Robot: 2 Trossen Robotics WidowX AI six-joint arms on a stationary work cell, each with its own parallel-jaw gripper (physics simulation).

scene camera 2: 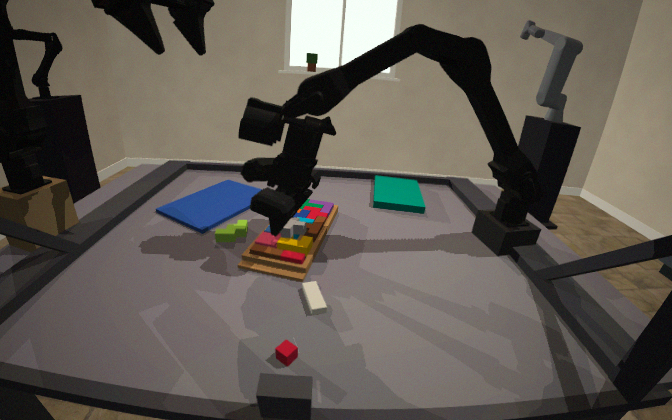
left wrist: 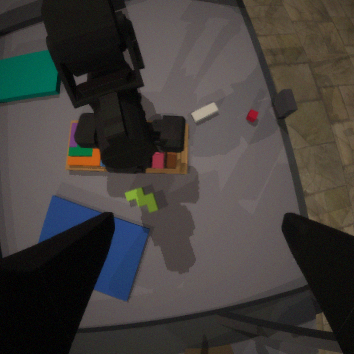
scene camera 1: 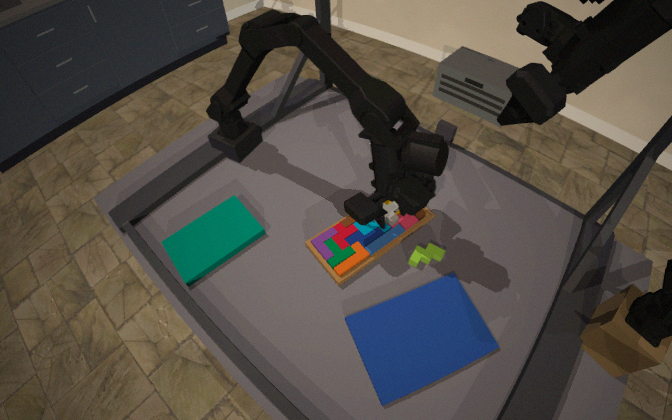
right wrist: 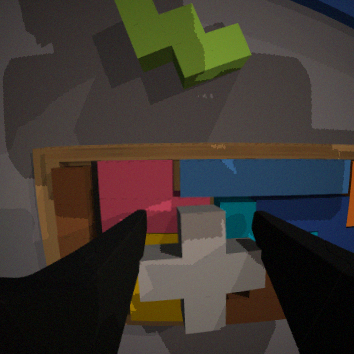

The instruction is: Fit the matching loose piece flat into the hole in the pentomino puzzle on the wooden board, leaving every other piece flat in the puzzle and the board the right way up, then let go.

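Frame: origin at the left arm's base, x ahead, y left, z up, level; centimetres.
Seen in the pictures: left gripper, fingertip midpoint: [scene camera 2: 184,53] [left wrist: 199,220] [scene camera 1: 515,111]; right gripper, fingertip midpoint: [scene camera 2: 279,228] [scene camera 1: 392,221] [right wrist: 200,218]; left arm's base at its link origin: [scene camera 2: 27,186] [scene camera 1: 646,321]; right arm's base at its link origin: [scene camera 2: 509,219] [scene camera 1: 233,130].
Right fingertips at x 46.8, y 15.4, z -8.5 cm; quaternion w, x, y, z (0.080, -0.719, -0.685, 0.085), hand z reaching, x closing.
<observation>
Pixels of each thing's middle, then the offset from my right fingertips to it.
- wooden board at the middle of its body: [right wrist: 250,237] [scene camera 2: 295,231] [scene camera 1: 373,229] [left wrist: 126,145] dx +2.1, dy +3.3, dz -2.2 cm
- light grey plus-shaped piece at the middle of its body: [right wrist: 200,266] [scene camera 2: 290,227] [scene camera 1: 386,212] dx +2.2, dy -0.1, dz +0.7 cm
- pink piece at the middle of its body: [right wrist: 155,193] [scene camera 2: 270,240] [scene camera 1: 402,222] [left wrist: 150,159] dx -1.0, dy -2.3, dz -1.4 cm
- yellow piece at the middle of its body: [right wrist: 161,271] [scene camera 2: 295,244] dx +3.8, dy -2.2, dz -1.4 cm
- teal piece at the middle of its body: [right wrist: 262,243] [scene camera 2: 297,227] [scene camera 1: 371,228] dx +2.2, dy +3.9, dz -1.4 cm
- lime stepped piece at the middle of its body: [right wrist: 181,33] [scene camera 2: 232,230] [scene camera 1: 426,257] [left wrist: 141,200] dx -10.0, dy -0.6, dz -2.0 cm
- blue slab at the middle of its body: [scene camera 1: 422,334] [left wrist: 87,247] [scene camera 2: 217,202] dx -20.6, dy +11.4, dz -2.5 cm
- green slab at the middle of its body: [scene camera 1: 212,237] [scene camera 2: 397,192] [left wrist: 26,75] dx +21.9, dy +32.4, dz -2.1 cm
- cream block at the middle of its body: [scene camera 2: 313,297] [left wrist: 204,112] dx +10.5, dy -14.1, dz -2.4 cm
- red cube at the middle of its body: [scene camera 2: 286,352] [left wrist: 251,115] dx +9.9, dy -25.1, dz -2.0 cm
The wooden board [scene camera 1: 341,281] [scene camera 2: 272,271] [left wrist: 188,145] [right wrist: 135,151] lies with its coloured pieces face up. My right gripper [scene camera 2: 292,220] [right wrist: 200,218] is shut on a light grey plus-shaped piece [scene camera 1: 391,214] [scene camera 2: 295,229] [right wrist: 202,275] and holds it above the board, between the pink piece [right wrist: 135,185], the yellow piece [scene camera 2: 296,245] [right wrist: 157,311] and the teal piece [right wrist: 237,212]. The piece and fingers hide the hole. A lime stepped piece [scene camera 1: 426,254] [scene camera 2: 231,232] [left wrist: 142,198] [right wrist: 182,42] lies loose beside the board. My left gripper [scene camera 2: 181,53] [left wrist: 199,220] is open and empty, high above the table.
A blue slab [scene camera 1: 422,337] [scene camera 2: 207,205] [left wrist: 120,245] and a green slab [scene camera 1: 215,240] [scene camera 2: 398,192] [left wrist: 30,75] lie on opposite sides of the board. A cream block [scene camera 2: 314,297] [left wrist: 205,112] and a red cube [scene camera 2: 286,352] [left wrist: 252,115] lie beyond the board's end.
</observation>
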